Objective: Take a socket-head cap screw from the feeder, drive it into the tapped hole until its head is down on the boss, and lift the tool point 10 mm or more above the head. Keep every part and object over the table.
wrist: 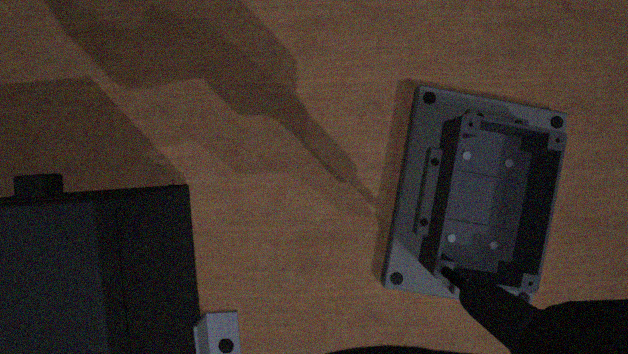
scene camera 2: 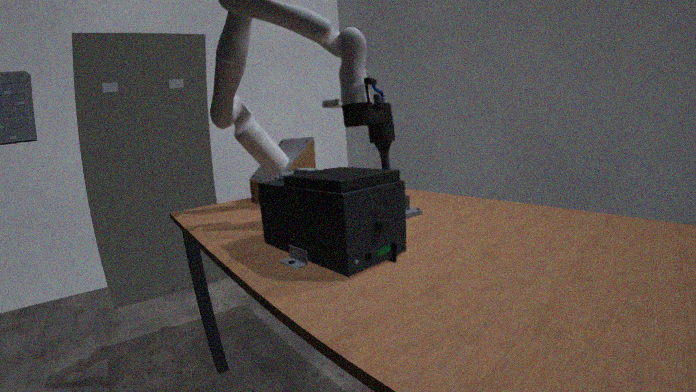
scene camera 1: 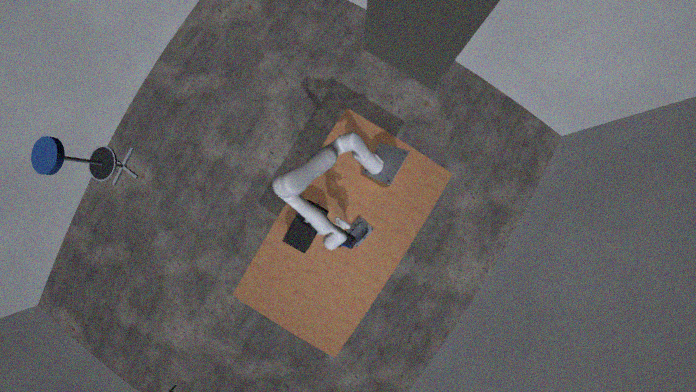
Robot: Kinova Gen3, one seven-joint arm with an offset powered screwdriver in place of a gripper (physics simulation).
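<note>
The black feeder (scene camera 1: 300,236) (scene camera 2: 305,220) (wrist: 50,270) is a box on the table; its screw outlet cannot be made out. The open grey housing (wrist: 442,192) sits on a grey base plate (scene camera 1: 370,230) (scene camera 2: 414,213) (wrist: 425,125), with small holes in its corner bosses. My screwdriver (scene camera 2: 385,166) (wrist: 445,270) points down; in the wrist view its thin tip overlaps the housing's lower-left corner boss. Whether it touches cannot be told. The tip hides that boss's hole, and no screw can be made out at it. In scene camera 2 the feeder hides the tip.
A small metal bracket (scene camera 2: 296,258) (wrist: 222,332) stands beside the feeder. The arm's base stands by a grey slanted panel (scene camera 1: 395,157) (scene camera 2: 300,145) at the table's far end. A blue-seated stool (scene camera 1: 47,155) stands off the table (scene camera 1: 300,300) (scene camera 2: 500,280) (wrist: 300,270).
</note>
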